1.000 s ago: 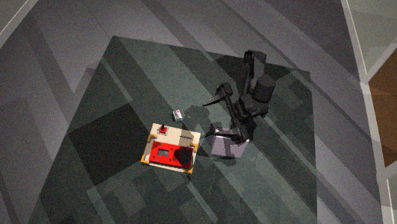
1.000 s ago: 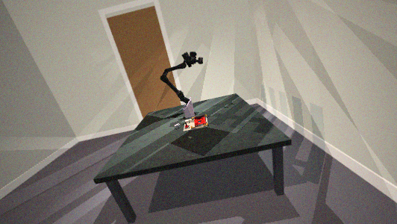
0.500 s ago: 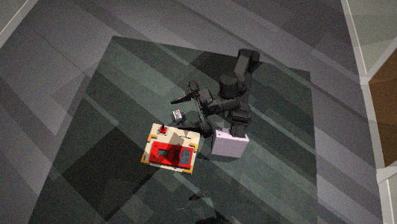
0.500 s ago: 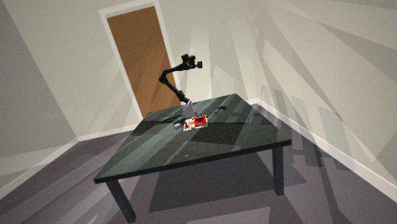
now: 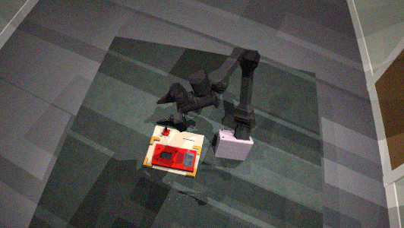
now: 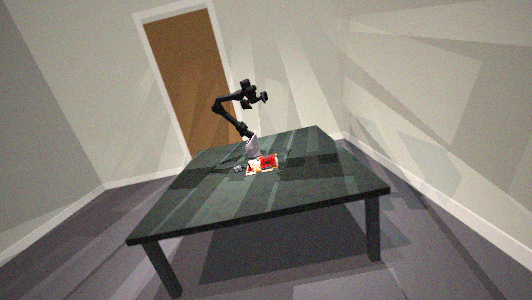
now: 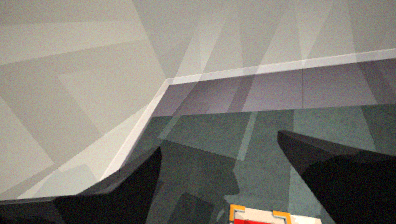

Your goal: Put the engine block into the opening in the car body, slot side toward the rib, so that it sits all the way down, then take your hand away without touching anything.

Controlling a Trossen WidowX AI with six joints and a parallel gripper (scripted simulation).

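The grey engine block is 7 cm behind my gripper tip, 24 cm to the right of it and 42 cm below it.
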